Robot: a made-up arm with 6 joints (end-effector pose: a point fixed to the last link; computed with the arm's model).
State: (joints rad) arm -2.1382 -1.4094 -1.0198 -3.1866 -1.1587 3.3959
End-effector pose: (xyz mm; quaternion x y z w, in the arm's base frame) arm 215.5 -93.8 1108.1 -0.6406 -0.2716 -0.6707 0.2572
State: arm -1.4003 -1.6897 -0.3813 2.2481 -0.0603 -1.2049
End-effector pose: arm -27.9 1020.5 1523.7 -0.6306 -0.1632 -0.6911 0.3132
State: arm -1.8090 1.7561 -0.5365 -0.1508 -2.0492 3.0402
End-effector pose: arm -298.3 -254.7 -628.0 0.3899 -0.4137 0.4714 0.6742
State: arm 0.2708 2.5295 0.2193 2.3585 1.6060 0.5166
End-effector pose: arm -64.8 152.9 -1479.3 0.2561 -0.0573 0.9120 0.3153
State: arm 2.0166 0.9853 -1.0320 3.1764 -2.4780 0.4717
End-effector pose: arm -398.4 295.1 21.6 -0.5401 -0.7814 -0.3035 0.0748
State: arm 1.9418 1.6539 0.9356 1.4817 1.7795 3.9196
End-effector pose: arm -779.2 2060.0 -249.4 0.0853 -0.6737 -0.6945 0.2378
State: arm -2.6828 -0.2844 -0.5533 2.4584 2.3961 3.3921
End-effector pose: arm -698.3 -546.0 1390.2 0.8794 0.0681 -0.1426 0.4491
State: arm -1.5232 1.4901 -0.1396 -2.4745 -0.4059 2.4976
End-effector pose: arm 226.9 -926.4 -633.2 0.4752 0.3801 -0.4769 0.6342
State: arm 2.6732 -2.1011 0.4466 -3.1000 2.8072 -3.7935
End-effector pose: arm 1662.6 -1101.4 552.4 -0.0385 0.3537 0.8961 0.2654
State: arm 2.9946 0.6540 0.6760 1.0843 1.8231 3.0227
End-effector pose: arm -1856.4 384.7 1606.3 0.4037 -0.5665 -0.3367 0.6346
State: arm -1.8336 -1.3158 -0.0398 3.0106 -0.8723 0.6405
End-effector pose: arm 429.9 710.9 1902.8 0.0775 -0.5346 0.4386 0.7182
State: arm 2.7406 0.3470 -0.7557 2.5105 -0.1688 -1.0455
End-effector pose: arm -1043.8 238.7 538.8 0.4875 0.5242 -0.6829 0.1457
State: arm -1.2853 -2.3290 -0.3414 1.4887 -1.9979 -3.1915
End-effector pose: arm -450.2 1466.1 665.0 -0.2127 0.9312 -0.1865 0.2298
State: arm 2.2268 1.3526 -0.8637 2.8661 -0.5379 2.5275
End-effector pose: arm -456.4 226.3 -284.4 -0.4944 0.4943 0.4037 0.5901
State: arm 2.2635 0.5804 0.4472 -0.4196 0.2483 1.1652
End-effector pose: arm -989.5 1524.6 1171.1 -0.1329 -0.3425 0.8127 0.4523
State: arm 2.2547 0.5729 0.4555 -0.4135 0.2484 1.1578
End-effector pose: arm -973.5 1531.1 1195.7 -0.1268 -0.3442 0.8097 0.4580
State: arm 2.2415 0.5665 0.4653 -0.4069 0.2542 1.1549
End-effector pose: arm -951.2 1542.3 1220.2 -0.1205 -0.3488 0.8037 0.4669
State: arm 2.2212 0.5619 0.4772 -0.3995 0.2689 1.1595
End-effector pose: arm -918.6 1560.9 1244.1 -0.1144 -0.3576 0.7925 0.4805
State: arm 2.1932 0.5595 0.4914 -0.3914 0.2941 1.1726
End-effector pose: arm -874.4 1587.0 1267.0 -0.1088 -0.3712 0.7752 0.4994
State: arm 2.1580 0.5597 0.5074 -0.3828 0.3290 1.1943
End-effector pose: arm -818.9 1619.6 1287.5 -0.1044 -0.3891 0.7513 0.5227
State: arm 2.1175 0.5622 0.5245 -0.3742 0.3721 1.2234
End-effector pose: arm -754.4 1655.7 1305.2 -0.1018 -0.4100 0.7214 0.5487
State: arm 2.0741 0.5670 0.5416 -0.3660 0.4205 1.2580
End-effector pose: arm -684.3 1692.7 1318.6 -0.1016 -0.4322 0.6868 0.5755
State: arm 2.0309 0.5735 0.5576 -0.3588 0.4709 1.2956
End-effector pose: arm -613.3 1727.5 1327.5 -0.1039 -0.4538 0.6496 0.6010
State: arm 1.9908 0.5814 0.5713 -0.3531 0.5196 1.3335
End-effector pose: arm -546.4 1758.4 1330.7 -0.1084 -0.4732 0.6129 0.6235
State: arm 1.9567 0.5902 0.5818 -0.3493 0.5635 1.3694
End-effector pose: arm -489.1 1784.1 1327.9 -0.1147 -0.4892 0.5796 0.6416
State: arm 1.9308 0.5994 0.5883 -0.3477 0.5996 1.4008
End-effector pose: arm -445.7 1804.2 1319.1 -0.1219 -0.5011 0.5526 0.6547
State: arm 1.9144 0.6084 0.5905 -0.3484 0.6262 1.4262
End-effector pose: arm -418.7 1818.7 1304.9 -0.1293 -0.5087 0.5340 0.6628
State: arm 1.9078 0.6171 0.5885 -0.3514 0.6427 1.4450
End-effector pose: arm -409.3 1828.0 1285.7 -0.1364 -0.5124 0.5245 0.6662
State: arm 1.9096 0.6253 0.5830 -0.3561 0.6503 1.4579
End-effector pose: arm -414.9 1832.8 1262.9 -0.1429 -0.5129 0.5230 0.6656
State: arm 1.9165 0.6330 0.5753 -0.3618 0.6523 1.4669
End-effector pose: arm -429.7 1834.4 1238.1 -0.1491 -0.5116 0.5264 0.6625
